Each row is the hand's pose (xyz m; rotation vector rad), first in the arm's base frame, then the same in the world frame.
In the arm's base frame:
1: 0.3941 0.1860 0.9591 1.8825 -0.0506 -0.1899
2: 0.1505 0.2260 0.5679 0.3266 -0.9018 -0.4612
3: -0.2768 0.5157 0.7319 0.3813 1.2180 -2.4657
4: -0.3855 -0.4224 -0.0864 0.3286 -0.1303 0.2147
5: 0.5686 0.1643 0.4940 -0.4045 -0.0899 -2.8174
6: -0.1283 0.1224 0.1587 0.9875 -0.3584 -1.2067
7: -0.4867 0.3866 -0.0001 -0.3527 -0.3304 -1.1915
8: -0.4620 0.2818 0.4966 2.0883 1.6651 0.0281
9: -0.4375 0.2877 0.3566 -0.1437 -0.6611 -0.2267
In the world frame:
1: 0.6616 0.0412 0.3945 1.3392 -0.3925 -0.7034
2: 0.3418 0.0597 0.0608 -0.3977 -0.8232 -0.7357
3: 0.1617 0.5685 0.1071 -0.2754 -0.5698 2.9219
4: -0.6051 -0.3875 -0.1372 -0.1502 0.0767 -0.3157
5: 0.6416 -0.2372 -0.0170 0.8314 0.5717 2.6691
6: -0.0747 -0.0193 -0.2153 0.3400 -0.6963 -1.6014
7: -0.3169 0.3160 -0.4440 -1.0289 -0.3097 -1.5611
8: -0.1728 0.4031 0.0355 2.1344 1.0489 -0.7318
9: -0.1971 0.3437 -0.0915 -0.7854 -0.4135 -0.5494

